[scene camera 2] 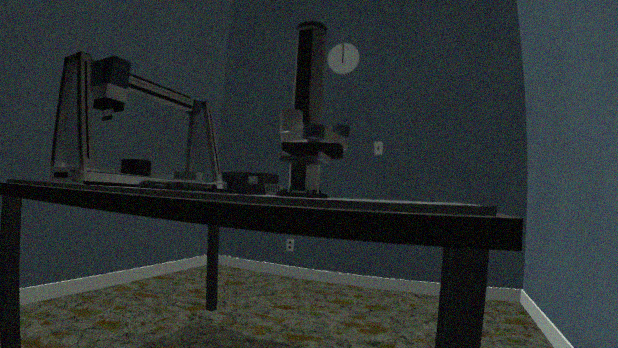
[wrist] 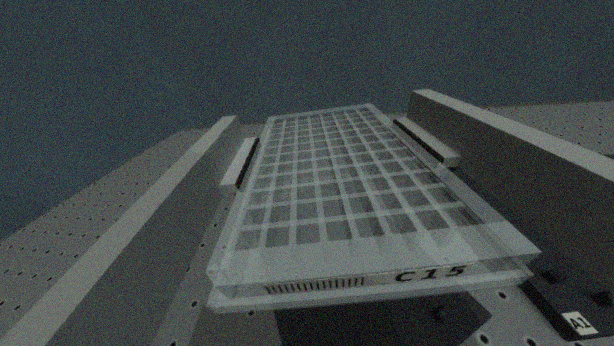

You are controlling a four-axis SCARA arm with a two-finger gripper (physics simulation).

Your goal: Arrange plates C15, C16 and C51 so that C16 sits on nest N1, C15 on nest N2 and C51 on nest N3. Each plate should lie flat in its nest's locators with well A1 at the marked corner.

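Places are measured from the arm's base along level axes (x ahead, y left, z up), in centimetres.
Pixels of known places: gripper, fingertip midpoint: point(scene camera 2: 299, 154) point(wrist: 324, 119).
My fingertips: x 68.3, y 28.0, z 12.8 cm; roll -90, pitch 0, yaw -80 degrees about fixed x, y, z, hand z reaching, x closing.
For each thing: its top centre in the pictures, then the offset to it from my fingertips. "spot": a spot on its surface instead.
- Plate C15, top centre: point(wrist: 330, 146) point(scene camera 2: 301, 157) dx -2.3, dy -0.4, dz -0.6 cm
- dark nest edge with an A1 tag, surface spot: point(wrist: 580, 323) spot: dx -6.3, dy -14.2, dz -10.3 cm
- hanging dark head, surface spot: point(scene camera 2: 111, 75) spot: dx +9.3, dy -74.7, dz +29.4 cm
- dark block, surface spot: point(scene camera 2: 136, 166) spot: dx -11.8, dy -80.7, dz -2.7 cm
Plate C15 point(wrist: 345, 200) is a clear plate with a grid of wells, its barcode and C15 label facing the wrist view. My gripper point(wrist: 324, 119) point(scene camera 2: 312, 150) is shut on its two long sides, the pads touching it, and holds it up above the perforated deck. A dark nest edge with an A1 tag point(wrist: 580, 323) shows at the lower right of the wrist view, below the plate; I cannot tell which nest it is. Plates C16 and C51 cannot be made out in either view.
A gantry frame point(scene camera 2: 85, 120) with a hanging dark head point(scene camera 2: 111, 75) stands at the table's left. A dark block point(scene camera 2: 136, 166) sits under it. Dark low units point(scene camera 2: 245, 181) stand between it and my arm's column point(scene camera 2: 310, 75). The table point(scene camera 2: 350, 220) has a raised deck.
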